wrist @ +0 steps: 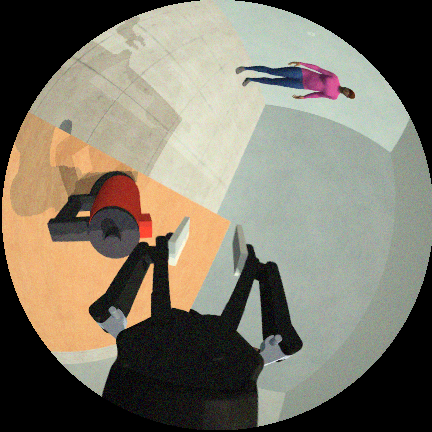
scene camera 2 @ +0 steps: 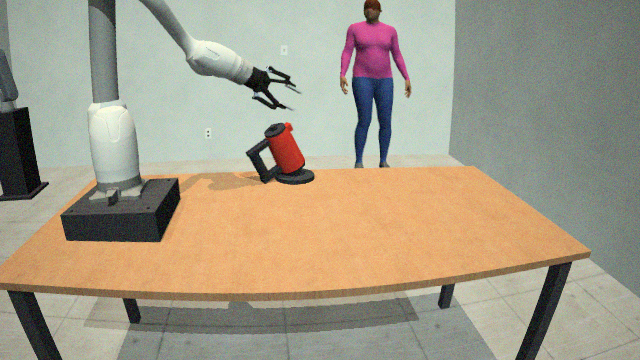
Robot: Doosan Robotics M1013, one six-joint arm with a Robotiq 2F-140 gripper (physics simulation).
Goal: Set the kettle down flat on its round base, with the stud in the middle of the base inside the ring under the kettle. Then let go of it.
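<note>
A red kettle (scene camera 2: 287, 151) (wrist: 118, 196) with a black lid and black handle leans to the left in the scene view. Its lower right edge rests on the dark round base (scene camera 2: 306, 176), and the bottom of its handle reaches down to the table. The stud and the ring are hidden under the kettle. My gripper (scene camera 2: 296, 100) (wrist: 211, 230) is open and empty. It hangs in the air above the kettle and is tilted, with its fingers pointing right and downward in the scene view. In the wrist view the kettle is left of the fingers, apart from them.
The wooden table (scene camera 2: 350, 225) (wrist: 50, 290) carries the kettle, its base and the robot's black mounting block (scene camera 2: 112, 227). The kettle stands near the far table edge. A person in a pink top (scene camera 2: 372, 50) (wrist: 320, 83) stands beyond the table by the wall.
</note>
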